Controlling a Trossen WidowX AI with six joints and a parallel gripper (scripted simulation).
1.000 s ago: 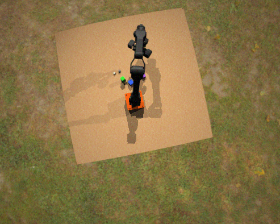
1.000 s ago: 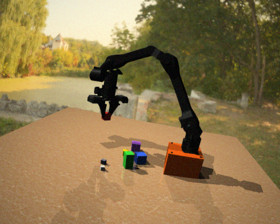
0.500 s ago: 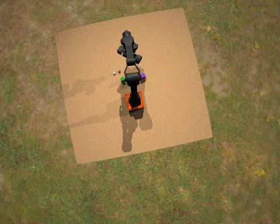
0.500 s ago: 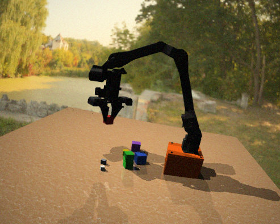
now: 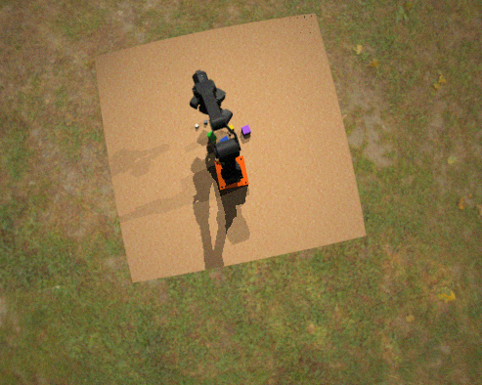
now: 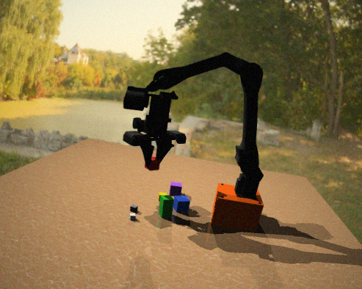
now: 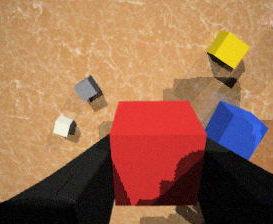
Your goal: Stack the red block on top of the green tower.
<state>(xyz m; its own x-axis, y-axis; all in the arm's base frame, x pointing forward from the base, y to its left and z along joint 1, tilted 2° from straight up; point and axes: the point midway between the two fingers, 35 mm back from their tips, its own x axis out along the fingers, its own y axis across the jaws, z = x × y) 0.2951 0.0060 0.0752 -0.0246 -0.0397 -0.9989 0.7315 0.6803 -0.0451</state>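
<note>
The blue block lies 100 mm behind my gripper tip, 20 mm to the right of it and 120 mm below it. Round my gripper tip: red block (10 mm above); then dark block (30 mm ahead, 50 mm to the left, 130 mm below); then yellow block (40 mm behind, 70 mm to the right, 120 mm below).
</note>
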